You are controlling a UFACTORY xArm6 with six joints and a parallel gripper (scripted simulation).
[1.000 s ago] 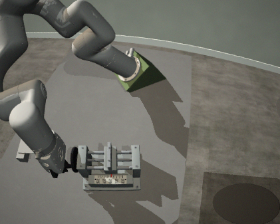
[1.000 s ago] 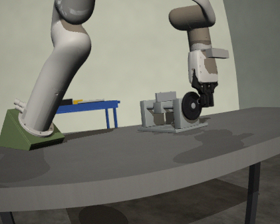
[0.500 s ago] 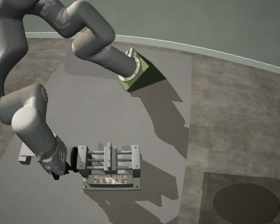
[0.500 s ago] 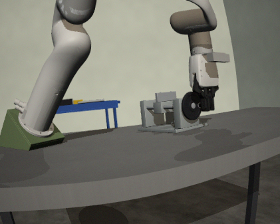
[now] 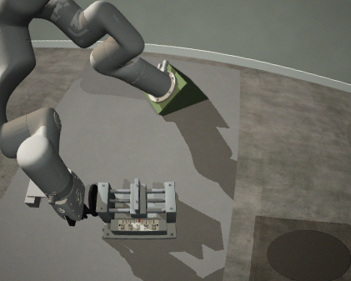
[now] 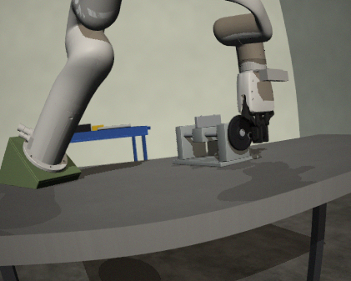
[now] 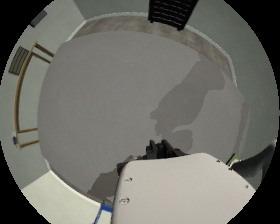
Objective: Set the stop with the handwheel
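Now: the black handwheel 2 cm to the left of my hand and 1 cm behind it. Also, from my hand: movable stop: 15 cm to the left, 6 cm behind, 2 cm above.
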